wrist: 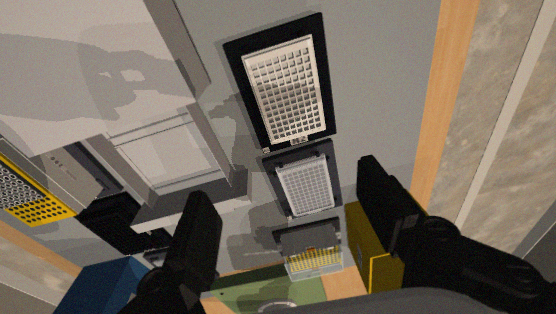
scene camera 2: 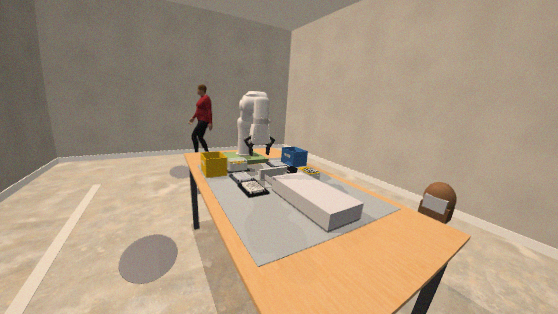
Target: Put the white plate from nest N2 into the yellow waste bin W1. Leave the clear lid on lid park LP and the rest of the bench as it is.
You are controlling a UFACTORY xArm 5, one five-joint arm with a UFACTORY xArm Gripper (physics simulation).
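Places are measured from the arm's base along level axes (x ahead, y left, z up), in metres.
Where they show: gripper, fingertip midpoint: (wrist: 283, 191) (scene camera 2: 259, 155); arm's base, origin of the base link: (wrist: 277, 306) (scene camera 2: 243, 154).
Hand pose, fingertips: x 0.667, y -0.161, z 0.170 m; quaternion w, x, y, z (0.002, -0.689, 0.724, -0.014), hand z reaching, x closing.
Note:
Things, the pixels of their top centre, and the offset from my fingertips. "pt": a spot on its surface instead.
- white plate, middle of its top: (wrist: 289, 98) (scene camera 2: 253, 185) 0.011 m back, 0.025 m right, 0.173 m down
- black nest N2, surface spot: (wrist: 327, 107) pt 0.044 m back, 0.077 m right, 0.188 m down
- yellow waste bin W1, middle of its top: (wrist: 403, 272) (scene camera 2: 213, 154) 0.368 m back, 0.160 m right, 0.080 m down
- yellow tip rack, middle of its top: (wrist: 315, 268) (scene camera 2: 237, 159) 0.365 m back, 0.003 m left, 0.122 m down
- yellow rack, middle of its top: (wrist: 9, 195) (scene camera 2: 308, 169) 0.012 m back, 0.354 m left, 0.123 m down
- blue bin, middle of its top: (scene camera 2: 294, 149) 0.372 m back, 0.486 m left, 0.080 m down
The white plate (scene camera 2: 254, 187) (wrist: 287, 92) sits flat in the black nest N2 (wrist: 327, 107), its grid of wells facing up. My gripper (scene camera 2: 259, 152) (wrist: 283, 191) is open and empty, high above the bench near the arm's base. In the wrist view the plate lies beyond the fingertips. The yellow waste bin W1 (scene camera 2: 214, 165) (wrist: 359, 225) stands at the bench edge, partly behind the right finger in the wrist view. A pale, clear-looking item (wrist: 307, 185) lies on a dark grey holder next to N2. I cannot tell which holder is LP.
A long pale box (scene camera 2: 315, 197) (wrist: 45, 75) stands beside the nests. A yellow tip rack (wrist: 314, 259) is near the bin, another yellow rack (scene camera 2: 309, 171) (wrist: 40, 207) across the bench. A blue bin (scene camera 2: 294, 156) (wrist: 97, 287) stands opposite W1. A person (scene camera 2: 202, 112) is behind the bench.

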